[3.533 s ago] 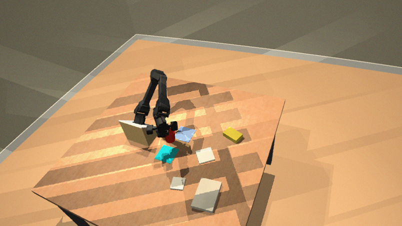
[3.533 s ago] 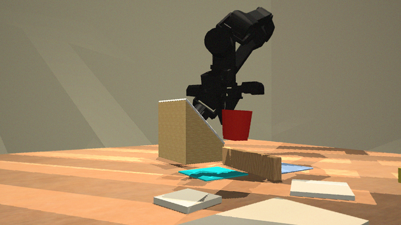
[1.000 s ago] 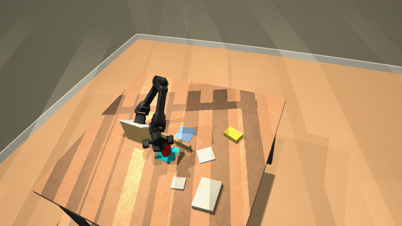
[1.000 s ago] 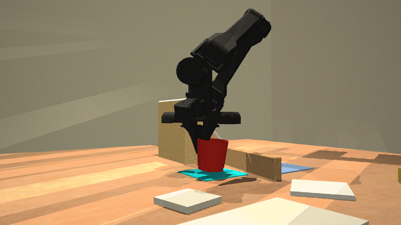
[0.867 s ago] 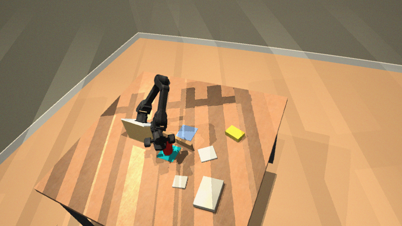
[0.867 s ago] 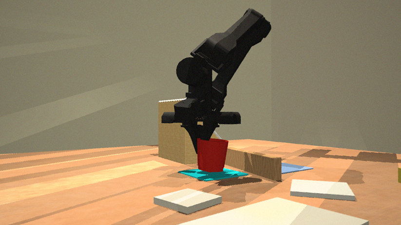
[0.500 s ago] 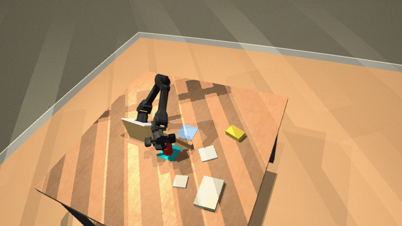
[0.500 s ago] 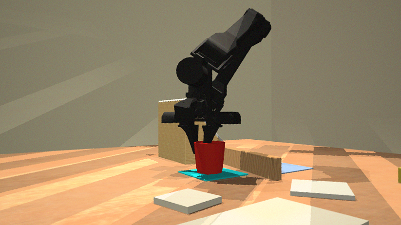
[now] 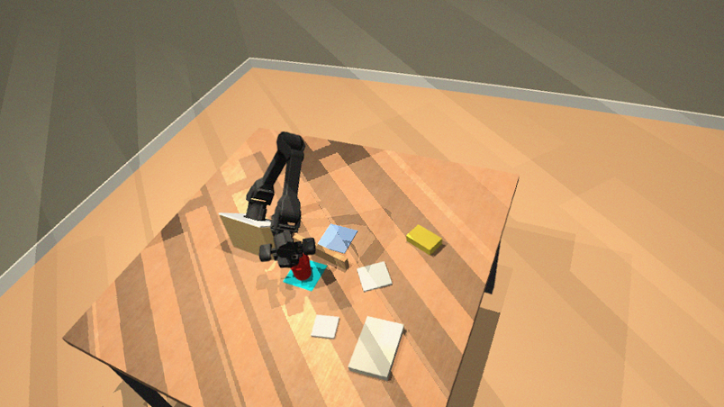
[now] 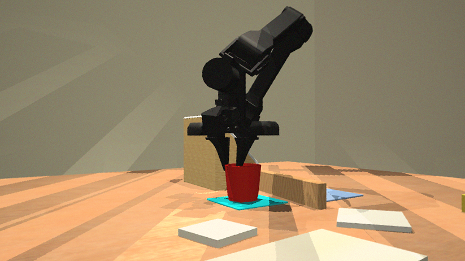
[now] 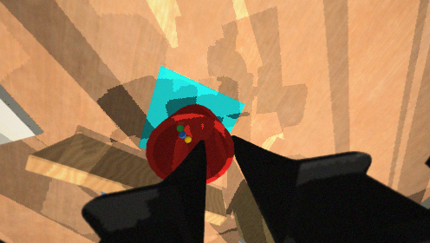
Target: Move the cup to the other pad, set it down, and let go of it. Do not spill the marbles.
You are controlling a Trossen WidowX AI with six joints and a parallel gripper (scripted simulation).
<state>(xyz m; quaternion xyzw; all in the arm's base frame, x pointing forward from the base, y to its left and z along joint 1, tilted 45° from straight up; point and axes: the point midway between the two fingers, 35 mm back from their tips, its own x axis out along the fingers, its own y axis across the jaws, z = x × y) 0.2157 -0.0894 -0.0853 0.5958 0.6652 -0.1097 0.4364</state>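
Now: the red cup 20 mm below my gripper tip, 20 mm ahead of it and 10 mm to the left of it. Also, from my gripper tip: pale blue pad (200 mm to the left, 70 mm below, 70 mm ahead); then low wooden bar (110 mm to the left, 50 mm below, 50 mm ahead).
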